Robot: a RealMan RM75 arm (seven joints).
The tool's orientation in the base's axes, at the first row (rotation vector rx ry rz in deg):
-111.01, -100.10, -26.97
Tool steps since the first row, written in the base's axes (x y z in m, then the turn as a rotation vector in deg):
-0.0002, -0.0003, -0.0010, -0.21, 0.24, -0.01
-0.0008, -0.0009, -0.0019, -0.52, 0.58, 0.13
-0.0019, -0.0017, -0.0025, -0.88, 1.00, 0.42
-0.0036, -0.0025, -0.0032, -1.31, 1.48, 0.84
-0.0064, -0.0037, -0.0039, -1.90, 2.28, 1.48
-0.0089, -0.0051, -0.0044, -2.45, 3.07, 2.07
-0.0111, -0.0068, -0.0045, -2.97, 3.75, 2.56
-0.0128, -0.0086, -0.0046, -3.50, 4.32, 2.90
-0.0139, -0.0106, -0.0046, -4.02, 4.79, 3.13
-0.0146, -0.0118, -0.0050, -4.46, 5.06, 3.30
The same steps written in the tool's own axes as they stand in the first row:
-0.0008, -0.0001, 0.0007, 0.17, -0.22, 0.16
-0.0019, -0.0005, 0.0011, 0.49, -0.57, 0.25
-0.0030, -0.0015, 0.0012, 0.95, -0.99, 0.28
-0.0043, -0.0030, 0.0015, 1.52, -1.50, 0.23
-0.0060, -0.0056, 0.0015, 2.46, -2.21, 0.20
-0.0077, -0.0079, 0.0013, 3.37, -2.88, 0.19
-0.0095, -0.0100, 0.0006, 4.14, -3.50, 0.21
-0.0112, -0.0115, -0.0002, 4.73, -4.10, 0.29
-0.0130, -0.0125, -0.0013, 5.18, -4.68, 0.40
-0.0143, -0.0131, -0.0016, 5.44, -5.15, 0.44

